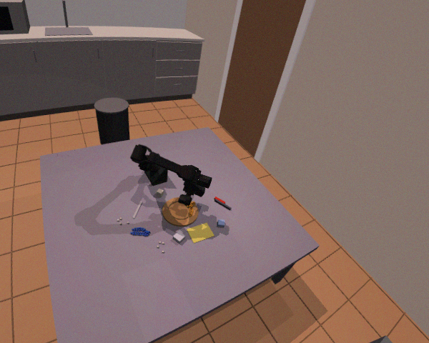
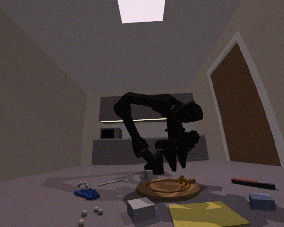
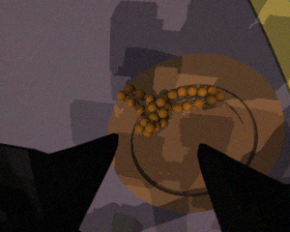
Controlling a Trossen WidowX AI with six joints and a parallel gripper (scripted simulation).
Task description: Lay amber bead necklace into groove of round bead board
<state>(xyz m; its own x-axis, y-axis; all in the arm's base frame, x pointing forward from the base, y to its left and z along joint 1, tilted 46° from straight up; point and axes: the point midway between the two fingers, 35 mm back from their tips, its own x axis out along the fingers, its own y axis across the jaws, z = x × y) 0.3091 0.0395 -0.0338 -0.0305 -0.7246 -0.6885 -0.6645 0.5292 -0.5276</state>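
The round wooden bead board is 5 cm to the right of my gripper tip, 5 cm below it and 1 cm ahead of it. From my gripper tip the other things lie so: grey block: 16 cm ahead, 14 cm to the right, 4 cm below; then red-and-black tool: 20 cm to the left, 7 cm ahead, 5 cm below; then yellow pad: 18 cm ahead, 5 cm below, 3 cm to the right.
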